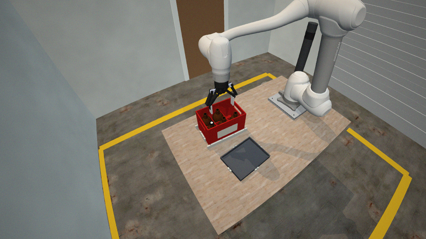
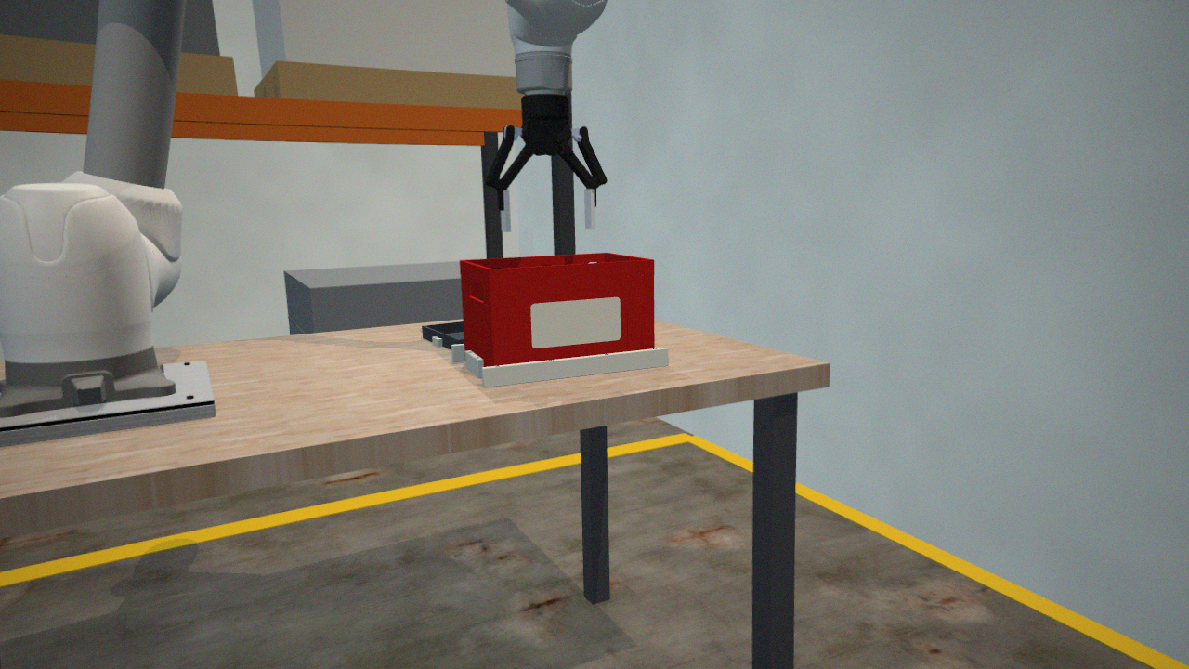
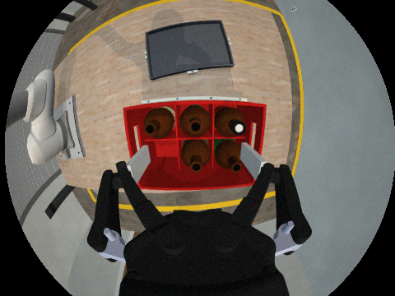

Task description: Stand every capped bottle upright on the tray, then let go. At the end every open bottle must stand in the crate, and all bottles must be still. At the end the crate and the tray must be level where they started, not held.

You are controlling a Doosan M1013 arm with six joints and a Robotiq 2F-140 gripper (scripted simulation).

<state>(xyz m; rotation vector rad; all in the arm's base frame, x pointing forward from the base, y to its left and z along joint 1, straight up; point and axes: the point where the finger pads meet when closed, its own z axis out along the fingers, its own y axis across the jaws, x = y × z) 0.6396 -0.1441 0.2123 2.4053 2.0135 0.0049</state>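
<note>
Now: hand 15 cm above the brown capped bottle, 9 cm short of it and 1 cm to the right of it. From my hand the other things lie so: dark grey tray: 26 cm to the left, 22 cm below, 3 cm ahead; crate: 15 cm below, 2 cm to the right.
</note>
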